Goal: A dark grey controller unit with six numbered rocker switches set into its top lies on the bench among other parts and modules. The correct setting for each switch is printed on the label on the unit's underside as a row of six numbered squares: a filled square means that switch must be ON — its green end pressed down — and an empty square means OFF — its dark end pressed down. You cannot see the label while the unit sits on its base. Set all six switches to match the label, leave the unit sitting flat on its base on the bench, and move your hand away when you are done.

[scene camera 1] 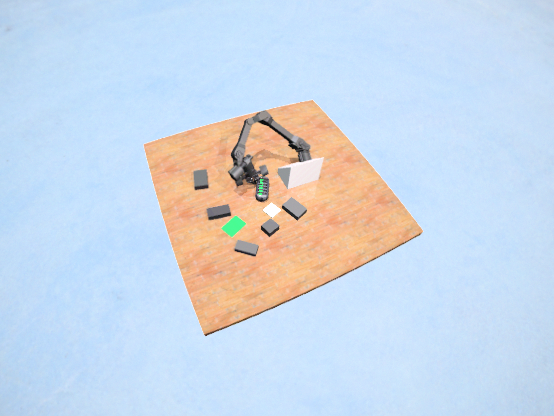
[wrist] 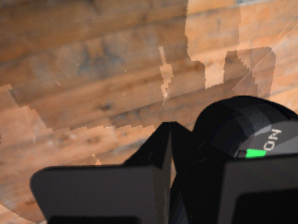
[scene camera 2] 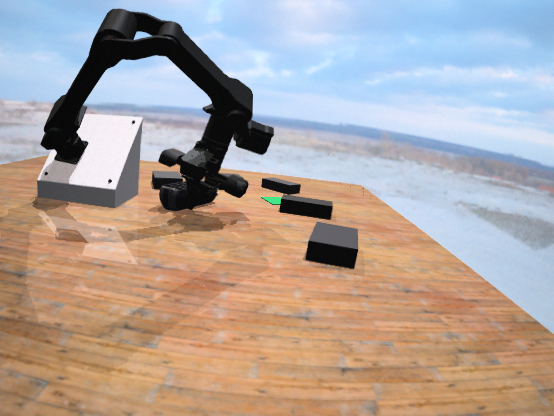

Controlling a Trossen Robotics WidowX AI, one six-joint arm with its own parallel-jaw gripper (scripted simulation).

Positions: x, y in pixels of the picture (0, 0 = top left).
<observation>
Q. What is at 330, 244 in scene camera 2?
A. A dark block.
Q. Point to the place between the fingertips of my gripper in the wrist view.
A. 169, 128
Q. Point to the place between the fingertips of my gripper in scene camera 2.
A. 190, 209
</observation>
